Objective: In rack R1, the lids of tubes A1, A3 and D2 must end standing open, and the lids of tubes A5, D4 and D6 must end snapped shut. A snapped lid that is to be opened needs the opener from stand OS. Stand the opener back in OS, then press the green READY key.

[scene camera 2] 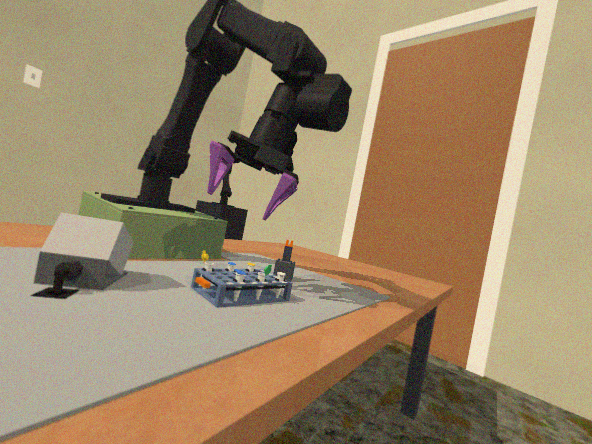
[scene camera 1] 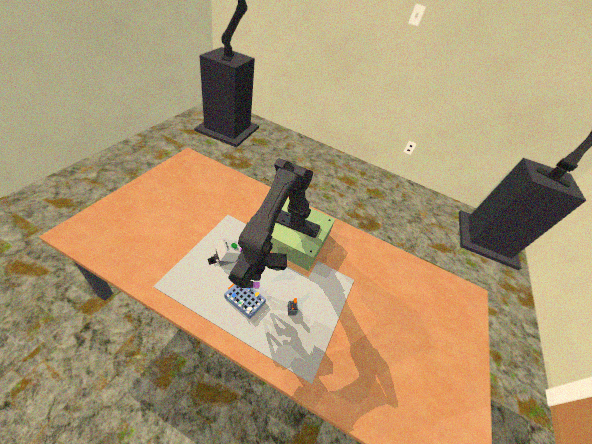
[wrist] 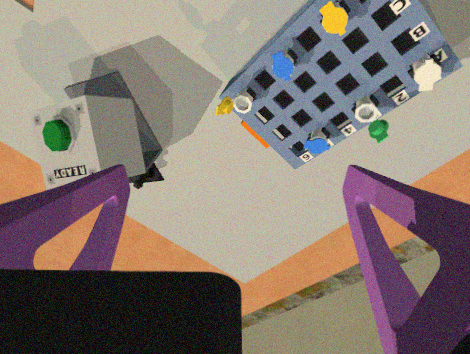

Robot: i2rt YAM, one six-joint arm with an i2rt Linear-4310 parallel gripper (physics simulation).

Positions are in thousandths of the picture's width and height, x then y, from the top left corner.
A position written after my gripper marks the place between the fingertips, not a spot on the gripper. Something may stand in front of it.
Observation:
My gripper (scene camera 2: 399, 465) is open, holding nothing. Also in view: a grey box with green button (scene camera 2: 143, 569).
My gripper shows as well in the wrist view (wrist: 503, 501). The grey box with green button shows as well in the wrist view (wrist: 216, 355).

